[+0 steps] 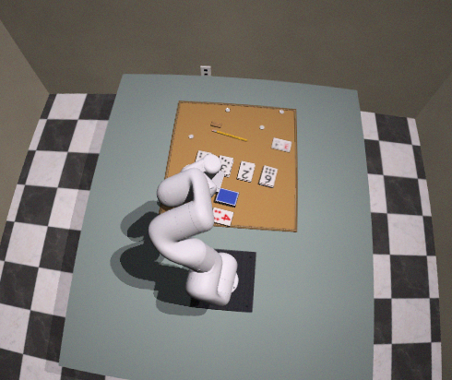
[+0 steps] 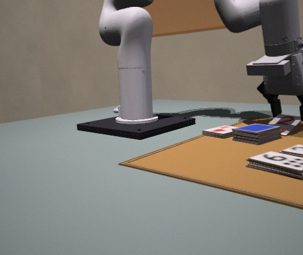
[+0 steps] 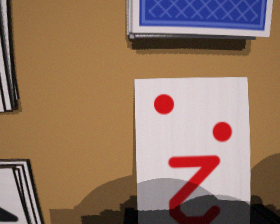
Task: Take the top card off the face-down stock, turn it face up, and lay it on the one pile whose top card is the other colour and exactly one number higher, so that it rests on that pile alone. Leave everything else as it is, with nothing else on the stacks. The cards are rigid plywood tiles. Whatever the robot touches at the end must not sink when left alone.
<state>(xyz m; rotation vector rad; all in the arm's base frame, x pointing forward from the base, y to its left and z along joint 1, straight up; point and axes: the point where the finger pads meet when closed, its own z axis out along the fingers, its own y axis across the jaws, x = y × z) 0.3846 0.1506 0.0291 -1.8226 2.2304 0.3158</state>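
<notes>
Right now my hand is 40 mm to the left of the red 2 card, 30 mm above it and 10 mm past it. The rest, counted from my hand: brown mat (170 mm ahead, 160 mm to the right, 60 mm below); then red 4 card (130 mm to the right, 110 mm behind, 40 mm below); then black 4 card (150 mm ahead, 30 mm below, 20 mm to the right).
</notes>
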